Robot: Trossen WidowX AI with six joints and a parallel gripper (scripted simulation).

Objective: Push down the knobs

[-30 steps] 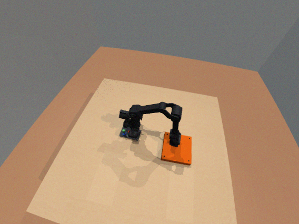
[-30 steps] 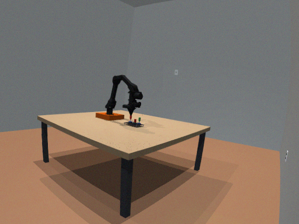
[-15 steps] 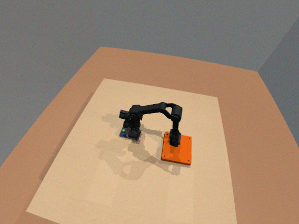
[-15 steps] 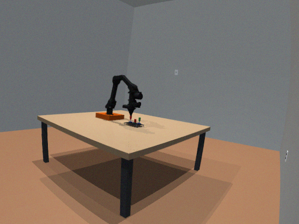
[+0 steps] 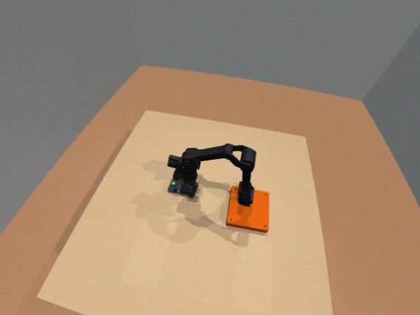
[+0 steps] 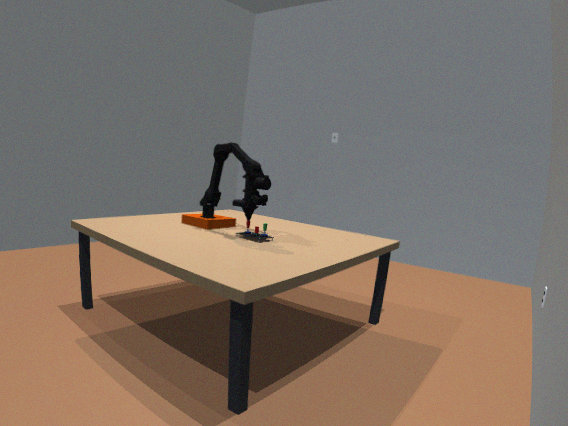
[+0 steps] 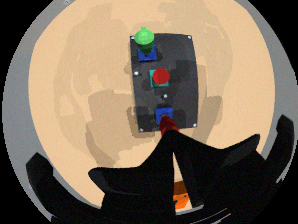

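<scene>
Now: the green knob 90 mm ahead of my gripper tip, 20 mm to the left of it and 10 mm below it. Also, from my gripper tip: red knob: 20 mm below.
</scene>
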